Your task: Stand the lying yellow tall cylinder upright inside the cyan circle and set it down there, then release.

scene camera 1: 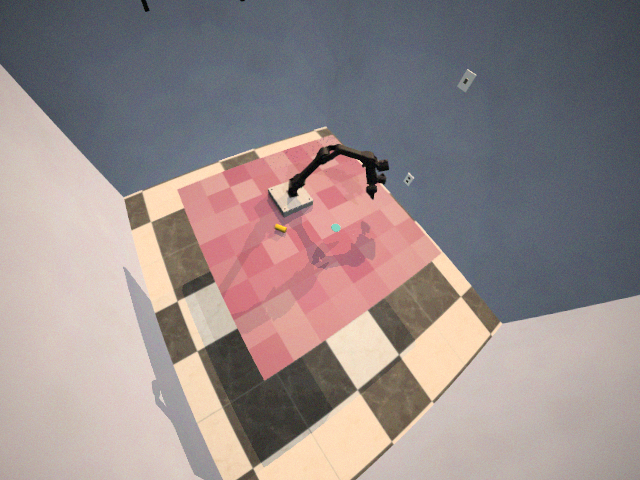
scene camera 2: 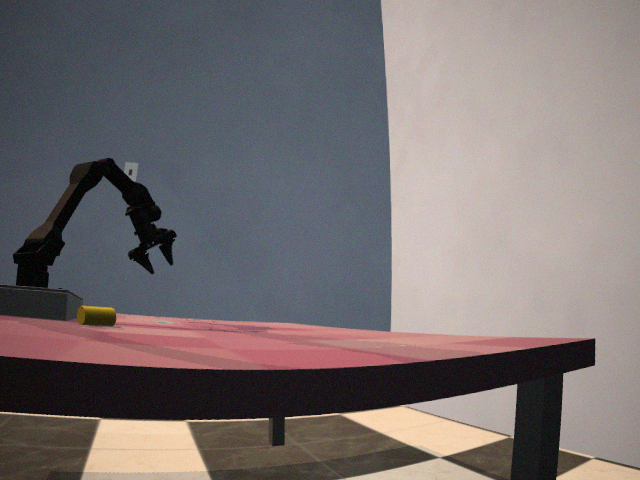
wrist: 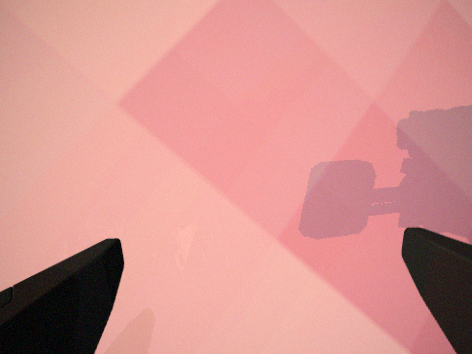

Labels:
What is my gripper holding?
Nothing.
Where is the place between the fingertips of my gripper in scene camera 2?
162,269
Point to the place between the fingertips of my gripper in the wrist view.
At 262,246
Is my gripper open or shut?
Open.

